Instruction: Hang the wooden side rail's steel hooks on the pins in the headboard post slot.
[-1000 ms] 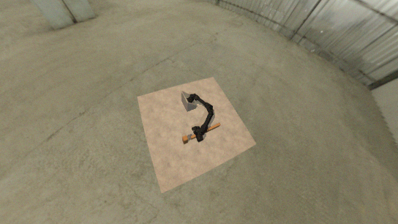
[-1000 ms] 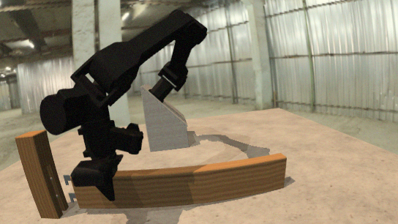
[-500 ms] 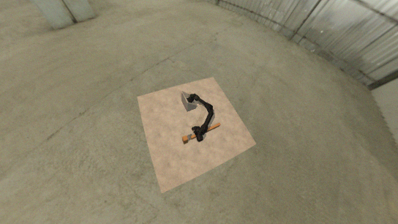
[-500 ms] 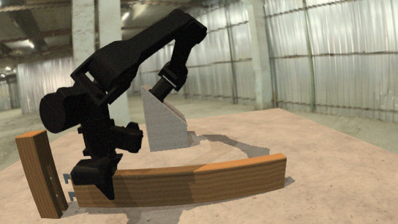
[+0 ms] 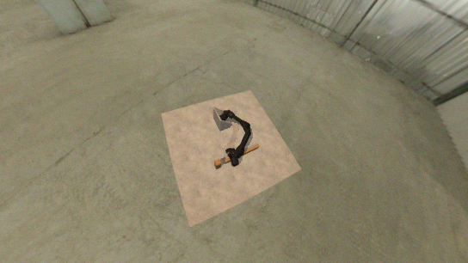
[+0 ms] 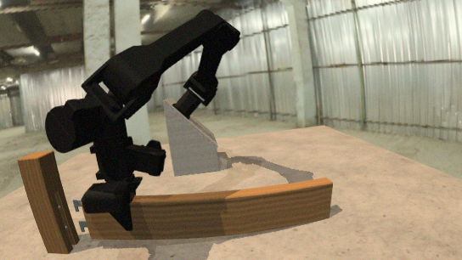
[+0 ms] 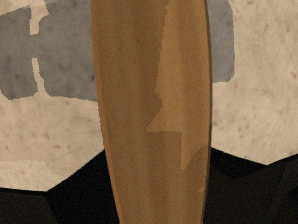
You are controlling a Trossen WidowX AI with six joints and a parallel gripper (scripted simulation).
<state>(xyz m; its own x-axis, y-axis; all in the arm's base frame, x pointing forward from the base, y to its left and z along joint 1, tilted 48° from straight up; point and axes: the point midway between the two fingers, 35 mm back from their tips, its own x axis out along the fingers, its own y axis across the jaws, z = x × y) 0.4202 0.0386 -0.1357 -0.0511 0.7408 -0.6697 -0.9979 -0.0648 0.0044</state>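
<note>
Now: gripper tip 15 cm to the left of the wooden headboard post, 5 cm below it and 1 cm short of it.
</note>
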